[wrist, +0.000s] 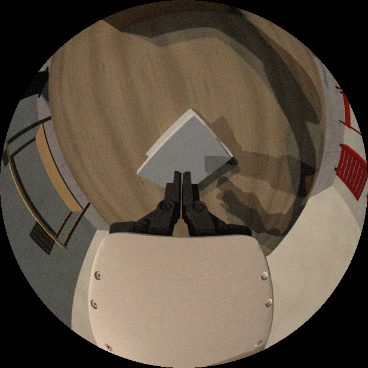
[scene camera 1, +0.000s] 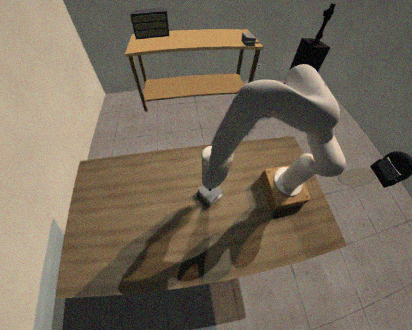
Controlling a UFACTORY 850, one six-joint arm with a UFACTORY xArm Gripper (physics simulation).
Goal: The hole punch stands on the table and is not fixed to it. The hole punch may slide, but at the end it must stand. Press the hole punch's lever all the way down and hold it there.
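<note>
The hole punch [scene camera 1: 210,196] [wrist: 187,142] stands on the wooden table [scene camera 1: 115,215] [wrist: 125,85]. It shows as a small grey block with a flat blue-grey top, the lever, and a lighter edge below it on one side in the wrist view. My gripper [wrist: 181,182] is shut and empty, with its black fingertips over the near part of the lever in the wrist view. Whether the tips touch the lever, and how far down the lever is, I cannot tell. In the scene view the arm's wrist hides the fingers and part of the punch.
The arm's base stands on a wooden block [scene camera 1: 291,201] at the right of the table. A second table [scene camera 1: 190,40] with a dark drawer box [scene camera 1: 150,25] and a small grey object [scene camera 1: 248,38] stands behind. Red slatted furniture [wrist: 353,170] shows at the wrist view's right edge.
</note>
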